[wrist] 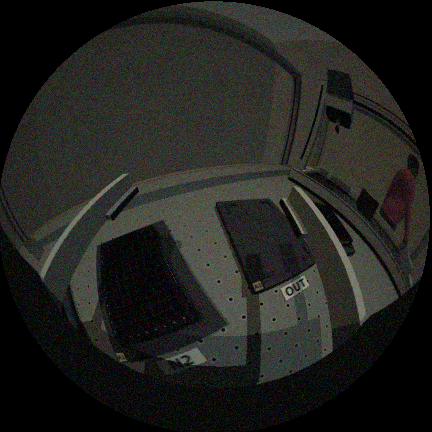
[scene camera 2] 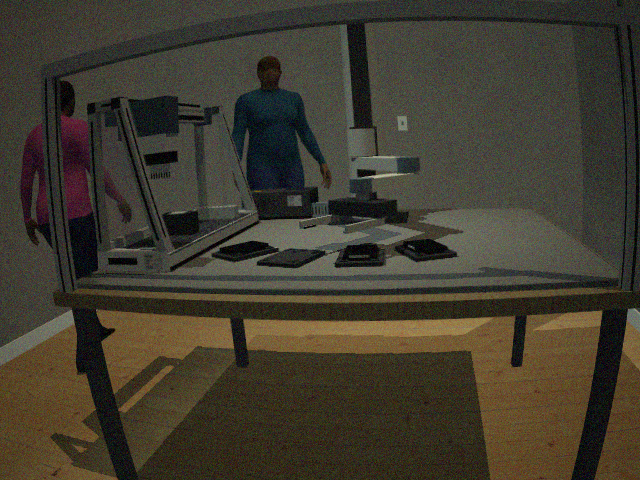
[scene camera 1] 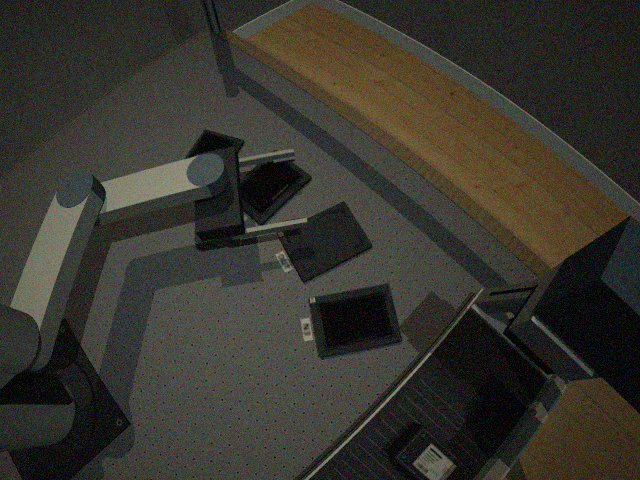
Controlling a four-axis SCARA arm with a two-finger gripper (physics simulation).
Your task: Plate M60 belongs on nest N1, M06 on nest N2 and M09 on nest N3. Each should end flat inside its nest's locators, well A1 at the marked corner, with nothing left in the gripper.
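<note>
My gripper [scene camera 1: 299, 187] [scene camera 2: 326, 226] [wrist: 206, 183] is open and empty, its fingers spread above the area of N2 and the OUT nest. A dark well plate [scene camera 1: 266, 183] [scene camera 2: 361, 250] [wrist: 145, 285] lies on nest N2 [scene camera 1: 262, 214] [scene camera 2: 360, 262] [wrist: 210, 320]. Another dark plate [scene camera 1: 354, 321] [scene camera 2: 245, 246] lies on nest N3 [scene camera 1: 359, 349] [scene camera 2: 232, 257] and looks flat in the first scene view. A third plate [scene camera 2: 426, 246] is on nest N1 [scene camera 2: 431, 256], partly hidden by the gripper body in the first scene view. Plate codes are unreadable; exact seating at N1 and N2 is unclear.
The OUT nest [scene camera 1: 328, 240] [scene camera 2: 291, 257] [wrist: 265, 240], with no plate on it, lies between N2 and N3. A framed machine [scene camera 2: 170, 260] stands beside N3, with a dark box [scene camera 1: 413, 449] [scene camera 2: 180, 222] inside. Two people stand beyond the table.
</note>
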